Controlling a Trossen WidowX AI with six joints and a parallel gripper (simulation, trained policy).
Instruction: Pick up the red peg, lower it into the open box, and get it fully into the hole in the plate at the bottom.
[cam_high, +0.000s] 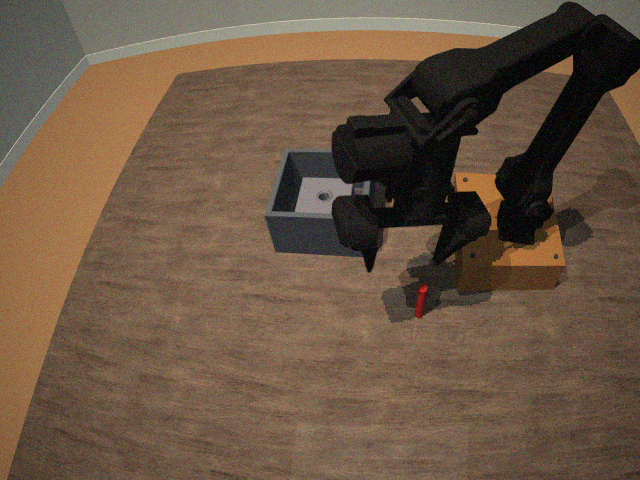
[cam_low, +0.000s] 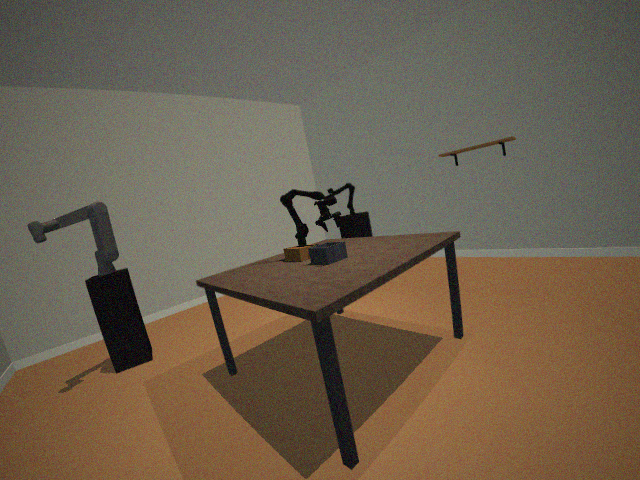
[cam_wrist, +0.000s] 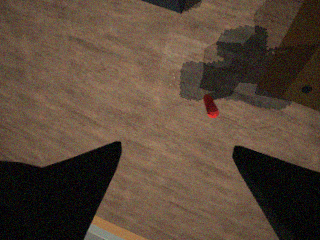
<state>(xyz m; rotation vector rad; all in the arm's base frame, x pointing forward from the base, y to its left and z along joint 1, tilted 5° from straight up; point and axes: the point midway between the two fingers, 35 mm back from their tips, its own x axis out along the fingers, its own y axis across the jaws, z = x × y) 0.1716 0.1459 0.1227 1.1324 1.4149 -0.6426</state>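
The red peg is 120 mm below my gripper tip, 30 mm behind it and 20 mm to the right of it. Round my gripper tip: plate 180 mm to the right, 160 mm ahead, 110 mm below; grey-blue box 180 mm to the right, 160 mm ahead, 130 mm below.
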